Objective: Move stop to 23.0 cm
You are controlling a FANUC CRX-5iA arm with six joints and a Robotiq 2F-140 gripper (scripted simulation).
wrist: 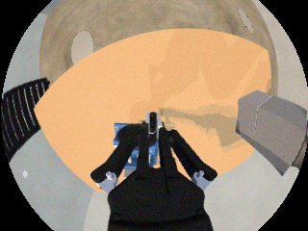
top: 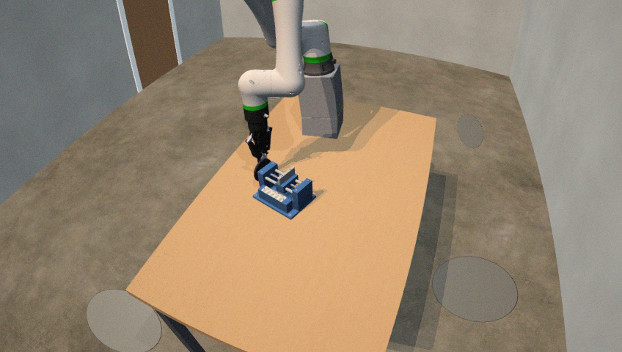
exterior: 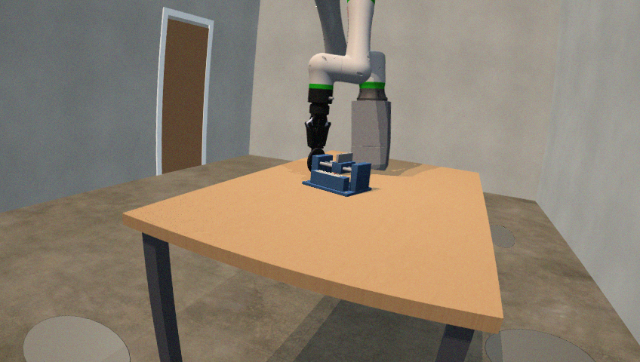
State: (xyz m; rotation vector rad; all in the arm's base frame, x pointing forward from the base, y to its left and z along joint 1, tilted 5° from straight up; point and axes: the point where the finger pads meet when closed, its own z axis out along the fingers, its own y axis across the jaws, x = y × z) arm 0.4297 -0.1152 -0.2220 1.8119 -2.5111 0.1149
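Now: the black handwheel 10 mm to the left of my hand, 10 mm below it and 10 mm ahead of it. Round my hand: grey stop plate: 140 mm to the left, 90 mm ahead, 10 mm above.
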